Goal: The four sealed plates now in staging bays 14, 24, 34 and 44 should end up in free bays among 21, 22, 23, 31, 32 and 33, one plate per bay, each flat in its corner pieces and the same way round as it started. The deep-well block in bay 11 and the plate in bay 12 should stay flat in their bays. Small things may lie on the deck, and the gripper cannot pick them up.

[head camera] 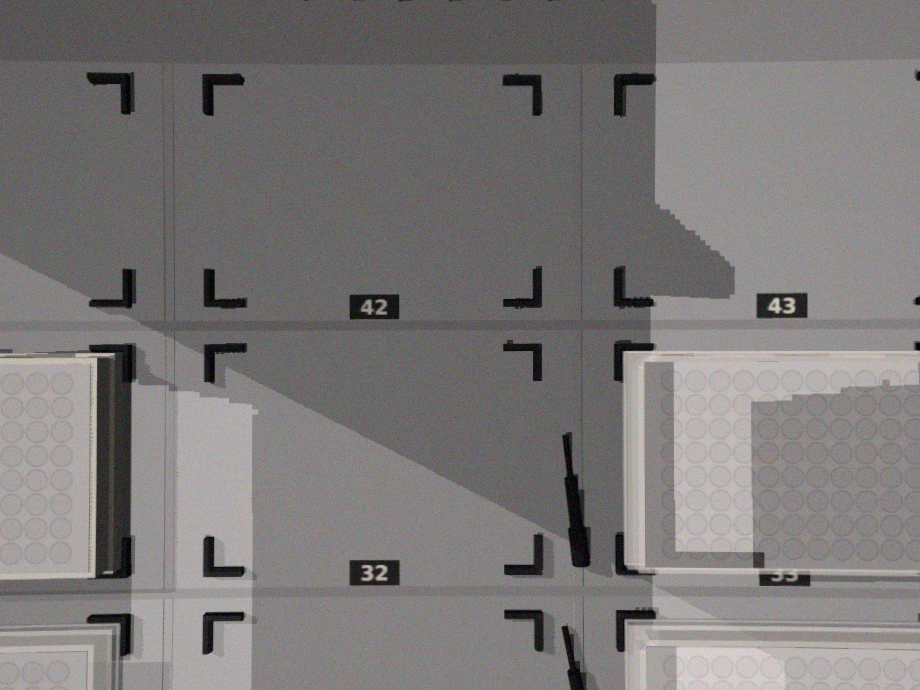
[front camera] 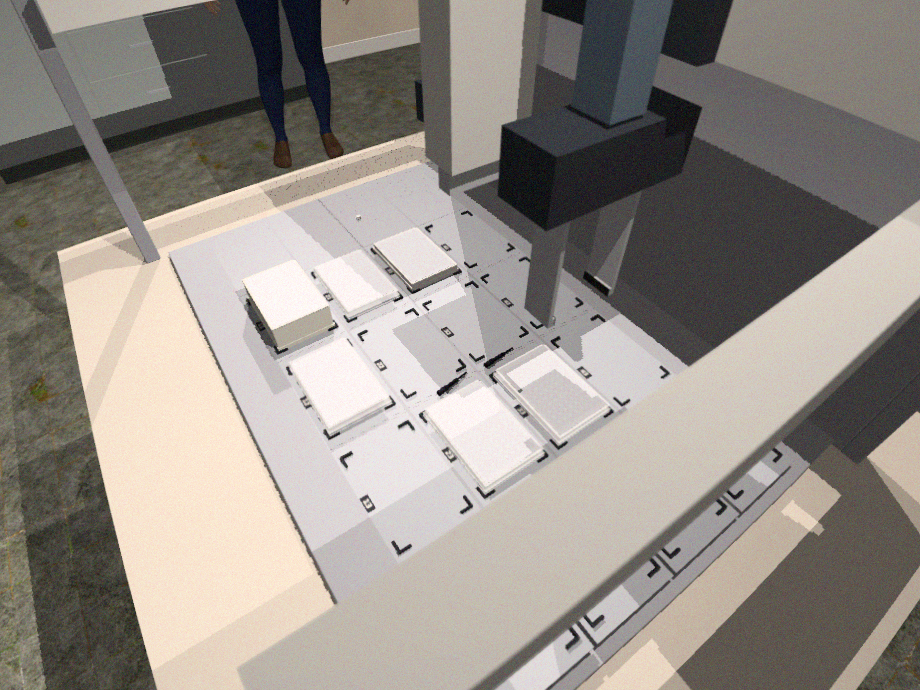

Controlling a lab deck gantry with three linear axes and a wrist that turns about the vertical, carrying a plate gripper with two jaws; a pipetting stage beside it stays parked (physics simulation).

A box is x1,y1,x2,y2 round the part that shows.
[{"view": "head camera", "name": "dark slim tool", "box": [562,435,589,567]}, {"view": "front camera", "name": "my gripper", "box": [498,86,701,328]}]
